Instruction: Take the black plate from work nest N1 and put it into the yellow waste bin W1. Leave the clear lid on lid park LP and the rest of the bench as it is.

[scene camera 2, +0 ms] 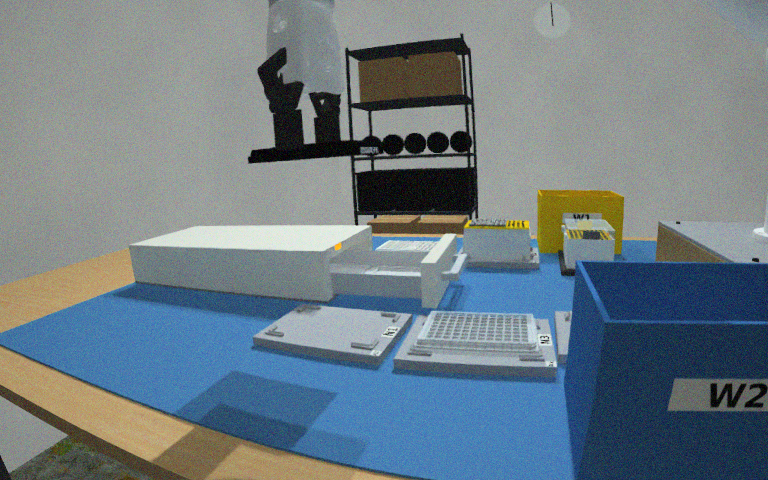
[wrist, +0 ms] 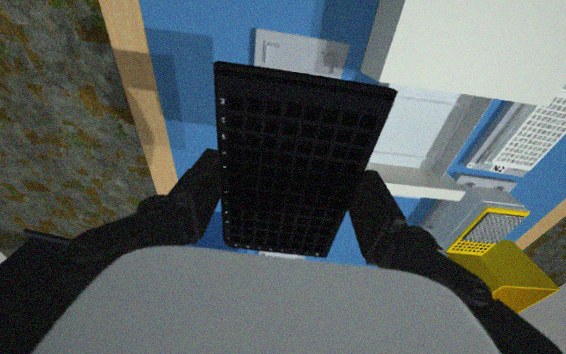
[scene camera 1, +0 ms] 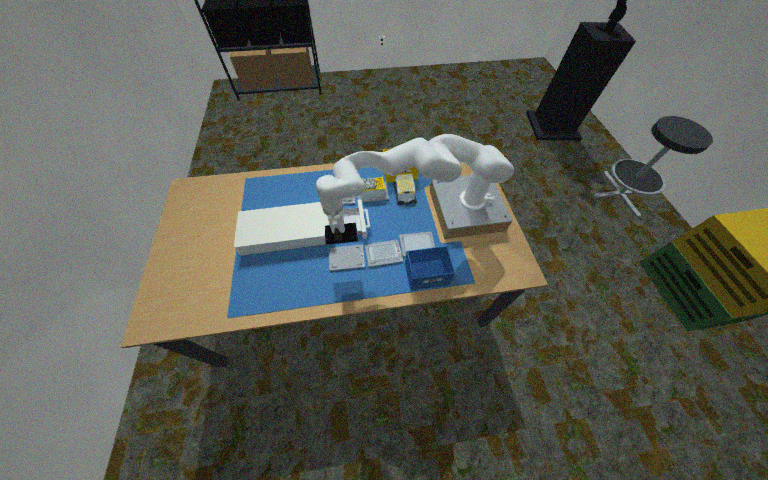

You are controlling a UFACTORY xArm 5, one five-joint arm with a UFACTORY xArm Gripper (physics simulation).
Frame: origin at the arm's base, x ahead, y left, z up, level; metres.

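Seen in the pictures: gripper, between the fingertips: (scene camera 2: pixel 310 149) (wrist: pixel 289 180) (scene camera 1: pixel 339 232); arm's base, origin of its link: (scene camera 1: pixel 472 200).
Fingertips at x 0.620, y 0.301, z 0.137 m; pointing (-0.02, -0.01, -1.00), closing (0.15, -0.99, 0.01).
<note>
Pixels of each thing's top centre, then the offset from my fingertips to it.
- black plate, centre of its top: (wrist: pixel 287 194) (scene camera 2: pixel 316 144) (scene camera 1: pixel 340 231) dx -0.007, dy -0.001, dz +0.004 m
- work nest N1, centre of its top: (scene camera 2: pixel 333 322) (wrist: pixel 293 101) (scene camera 1: pixel 346 256) dx -0.009, dy -0.005, dz -0.207 m
- yellow waste bin W1, centre of its top: (scene camera 2: pixel 578 193) (wrist: pixel 500 307) dx -0.267, dy -0.569, dz -0.104 m
- Nest N3, centre of its top: (scene camera 2: pixel 479 334) (scene camera 1: pixel 383 252) dx -0.181, dy -0.033, dz -0.207 m
- clear plate, centre of its top: (scene camera 2: pixel 479 326) (scene camera 1: pixel 383 251) dx -0.181, dy -0.033, dz -0.197 m
- blue bin W2, centre of its top: (scene camera 2: pixel 706 286) (scene camera 1: pixel 430 261) dx -0.380, dy +0.069, dz -0.104 m
The black plate (scene camera 1: pixel 347 236) (scene camera 2: pixel 317 151) (wrist: pixel 295 150) is held level between the fingers of my gripper (scene camera 1: pixel 338 226) (scene camera 2: pixel 308 133) (wrist: pixel 289 180), high above the bench. My gripper is shut on its two long sides. The work nest N1 (scene camera 1: pixel 346 258) (scene camera 2: pixel 334 333) stands empty on the blue mat. The yellow waste bin W1 (scene camera 2: pixel 549 226) (wrist: pixel 510 270) stands at the back, well away from the plate; in scene camera 1 the arm hides much of it. The lid park LP and its clear lid cannot be made out for certain; no LP label is readable.
A white box unit (scene camera 1: pixel 280 226) (scene camera 2: pixel 243 254) with its drawer (scene camera 2: pixel 376 280) pulled out stands behind N1. Nest N3 (scene camera 2: pixel 475 362) bears a clear plate (scene camera 2: pixel 481 331). Tip boxes (scene camera 2: pixel 497 243) (scene camera 2: pixel 589 246) stand before W1. The blue bin W2 (scene camera 1: pixel 429 271) (scene camera 2: pixel 651 350) stands near the front edge.
</note>
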